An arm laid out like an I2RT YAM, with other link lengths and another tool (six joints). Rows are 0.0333 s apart.
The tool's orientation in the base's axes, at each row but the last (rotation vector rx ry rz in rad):
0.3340, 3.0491, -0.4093
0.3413, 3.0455, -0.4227
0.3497, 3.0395, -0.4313
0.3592, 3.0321, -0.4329
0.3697, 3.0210, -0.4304
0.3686, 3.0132, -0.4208
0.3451, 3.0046, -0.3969
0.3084, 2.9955, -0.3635
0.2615, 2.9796, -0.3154
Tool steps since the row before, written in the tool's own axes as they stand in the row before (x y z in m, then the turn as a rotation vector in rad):
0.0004, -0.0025, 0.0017, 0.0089, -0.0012, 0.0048
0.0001, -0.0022, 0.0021, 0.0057, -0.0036, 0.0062
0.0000, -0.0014, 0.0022, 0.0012, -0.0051, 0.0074
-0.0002, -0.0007, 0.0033, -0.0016, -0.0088, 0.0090
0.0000, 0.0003, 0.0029, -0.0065, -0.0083, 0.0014
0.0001, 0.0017, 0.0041, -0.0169, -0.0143, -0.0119
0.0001, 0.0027, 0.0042, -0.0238, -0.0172, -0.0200
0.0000, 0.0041, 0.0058, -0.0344, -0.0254, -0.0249
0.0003, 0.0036, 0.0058, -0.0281, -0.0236, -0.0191
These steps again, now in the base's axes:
-0.0009, -0.0027, -0.0010, -0.0089, -0.0006, -0.0050
-0.0006, -0.0026, -0.0014, -0.0063, -0.0039, -0.0055
-0.0003, -0.0019, -0.0017, -0.0022, -0.0066, -0.0058
0.0001, -0.0016, -0.0030, -0.0003, -0.0111, -0.0061
0.0002, -0.0005, -0.0029, 0.0043, -0.0096, 0.0015
0.0005, 0.0005, -0.0044, 0.0123, -0.0138, 0.0170
0.0008, 0.0014, -0.0047, 0.0179, -0.0159, 0.0263
0.0014, 0.0025, -0.0065, 0.0260, -0.0244, 0.0343
0.0010, 0.0022, -0.0064, 0.0209, -0.0230, 0.0273

